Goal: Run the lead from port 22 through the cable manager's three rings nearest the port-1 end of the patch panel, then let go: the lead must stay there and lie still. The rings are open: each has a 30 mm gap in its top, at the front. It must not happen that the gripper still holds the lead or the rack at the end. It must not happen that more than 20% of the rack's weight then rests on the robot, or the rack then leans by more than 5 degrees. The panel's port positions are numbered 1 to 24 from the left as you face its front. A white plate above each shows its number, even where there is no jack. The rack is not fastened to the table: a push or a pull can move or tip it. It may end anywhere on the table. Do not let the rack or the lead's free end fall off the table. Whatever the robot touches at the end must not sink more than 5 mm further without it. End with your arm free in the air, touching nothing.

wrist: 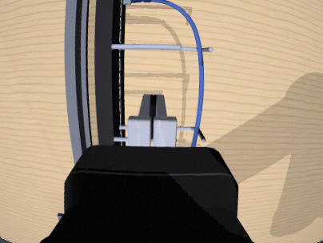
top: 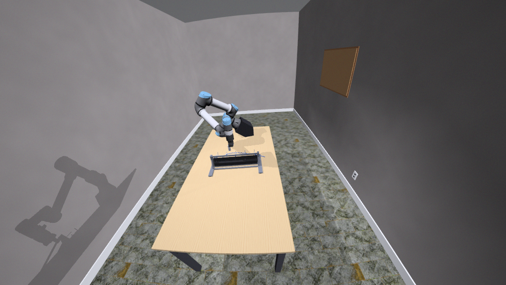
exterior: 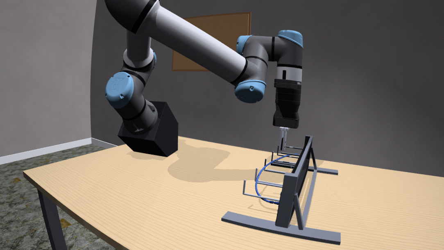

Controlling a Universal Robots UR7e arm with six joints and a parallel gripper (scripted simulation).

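Right now my hand is 10 cm above the grey rack, 6 cm short of it and 5 cm to the right of it.
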